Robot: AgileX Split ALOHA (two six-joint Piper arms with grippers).
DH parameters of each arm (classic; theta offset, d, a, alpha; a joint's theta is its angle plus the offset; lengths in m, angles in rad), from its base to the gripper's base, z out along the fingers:
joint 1: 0 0.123 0 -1.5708
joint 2: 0.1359 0 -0.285 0
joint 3: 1.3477 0 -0.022 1.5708
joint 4: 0 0.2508 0 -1.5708
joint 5: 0 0 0.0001 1.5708
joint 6: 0 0.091 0 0
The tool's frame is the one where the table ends.
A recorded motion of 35 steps. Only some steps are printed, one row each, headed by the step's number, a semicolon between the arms.
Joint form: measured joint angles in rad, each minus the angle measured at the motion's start. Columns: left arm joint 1, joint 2, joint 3, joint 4, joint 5, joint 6; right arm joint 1, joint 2, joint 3, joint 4, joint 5, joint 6.
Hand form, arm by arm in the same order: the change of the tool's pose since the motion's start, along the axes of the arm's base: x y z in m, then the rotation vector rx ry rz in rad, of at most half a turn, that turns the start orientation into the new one. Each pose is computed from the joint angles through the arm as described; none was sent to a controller.
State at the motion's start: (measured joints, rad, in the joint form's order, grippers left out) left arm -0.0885 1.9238 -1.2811 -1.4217 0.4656 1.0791; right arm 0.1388 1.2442 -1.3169 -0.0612 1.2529 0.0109
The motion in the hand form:
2: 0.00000 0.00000 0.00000 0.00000 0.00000 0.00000; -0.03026 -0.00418 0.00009 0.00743 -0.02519 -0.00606
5: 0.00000 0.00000 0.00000 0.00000 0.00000 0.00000; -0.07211 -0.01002 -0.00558 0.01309 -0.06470 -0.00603
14: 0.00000 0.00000 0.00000 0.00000 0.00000 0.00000; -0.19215 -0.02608 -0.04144 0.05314 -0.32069 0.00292
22: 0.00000 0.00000 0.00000 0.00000 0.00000 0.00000; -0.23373 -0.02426 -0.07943 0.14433 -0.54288 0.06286
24: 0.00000 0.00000 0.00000 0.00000 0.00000 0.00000; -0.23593 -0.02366 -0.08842 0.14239 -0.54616 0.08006
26: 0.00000 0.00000 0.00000 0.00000 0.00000 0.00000; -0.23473 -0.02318 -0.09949 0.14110 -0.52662 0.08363
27: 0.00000 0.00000 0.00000 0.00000 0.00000 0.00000; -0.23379 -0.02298 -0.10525 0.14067 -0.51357 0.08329
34: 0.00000 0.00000 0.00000 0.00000 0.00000 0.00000; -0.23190 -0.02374 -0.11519 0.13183 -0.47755 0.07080
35: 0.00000 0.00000 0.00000 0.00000 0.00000 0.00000; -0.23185 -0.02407 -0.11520 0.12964 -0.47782 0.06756
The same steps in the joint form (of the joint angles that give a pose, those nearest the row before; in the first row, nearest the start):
2: 0.0000 0.0000 0.0000 0.0000 0.0000 0.0000; 0.0000 -0.1115 0.0837 0.0006 0.0022 0.0068
5: 0.0000 0.0000 0.0000 0.0000 0.0000 0.0000; 0.0000 -0.2723 0.2047 0.0006 0.0022 0.0069
14: 0.0000 0.0000 0.0000 0.0000 0.0000 0.0000; 0.0000 -0.8230 0.5192 0.0084 -0.0211 0.0011
22: 0.0000 0.0000 0.0000 0.0000 0.0000 0.0000; -0.0001 -1.1360 0.7004 0.0979 -0.1228 -0.0339
24: 0.0000 0.0000 0.0000 0.0000 0.0000 0.0000; 0.0000 -1.1695 0.7337 0.1089 -0.1254 -0.0525
26: 0.0000 0.0000 0.0000 0.0000 0.0000 0.0000; 0.0000 -1.1890 0.7741 0.1127 -0.1268 -0.0568
27: 0.0000 0.0000 0.0000 0.0000 0.0000 0.0000; 0.0000 -1.1967 0.7948 0.1135 -0.1268 -0.0567
34: 0.0000 0.0000 0.0000 0.0000 0.0000 0.0000; 0.0001 -1.2032 0.8274 0.1010 -0.1162 -0.0461
35: 0.0000 0.0000 0.0000 0.0000 0.0000 0.0000; -0.0001 -1.2032 0.8274 0.0969 -0.1162 -0.0435

